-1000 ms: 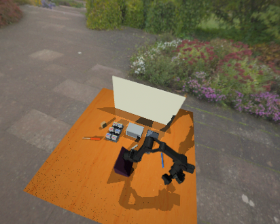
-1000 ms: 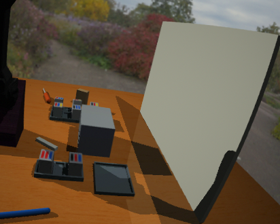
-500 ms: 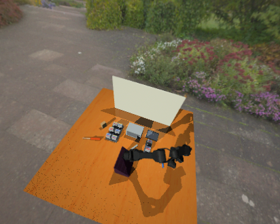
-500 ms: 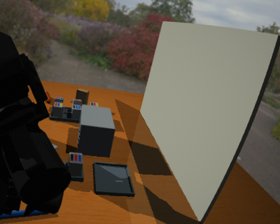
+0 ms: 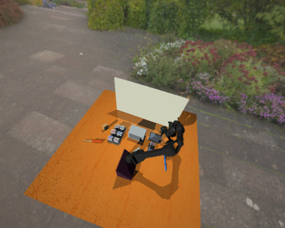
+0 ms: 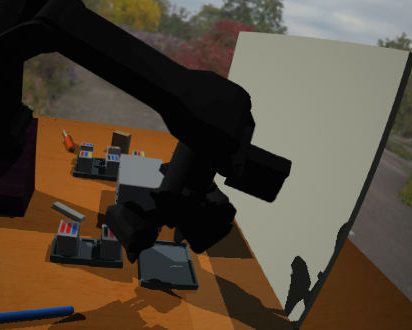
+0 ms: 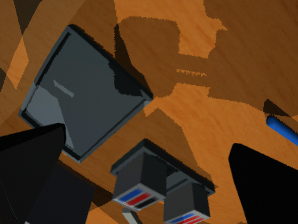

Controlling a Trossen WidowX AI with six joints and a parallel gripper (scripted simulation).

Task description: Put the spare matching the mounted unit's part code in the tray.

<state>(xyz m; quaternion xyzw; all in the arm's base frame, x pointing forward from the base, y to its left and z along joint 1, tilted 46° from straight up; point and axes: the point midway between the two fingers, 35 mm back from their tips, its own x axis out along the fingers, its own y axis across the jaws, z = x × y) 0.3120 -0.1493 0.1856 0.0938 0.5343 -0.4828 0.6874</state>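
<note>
Right now the grey spare is 42 cm to the left of my gripper tip, 9 cm behind it and 4 cm below it. From my gripper tip the other things lie so: dark tray: 8 cm to the left, 8 cm below, 4 cm ahead; then blue pen: 18 cm behind, 9 cm to the right, 8 cm below; then grey mounted unit: 27 cm to the left, 3 cm below, 2 cm behind.
</note>
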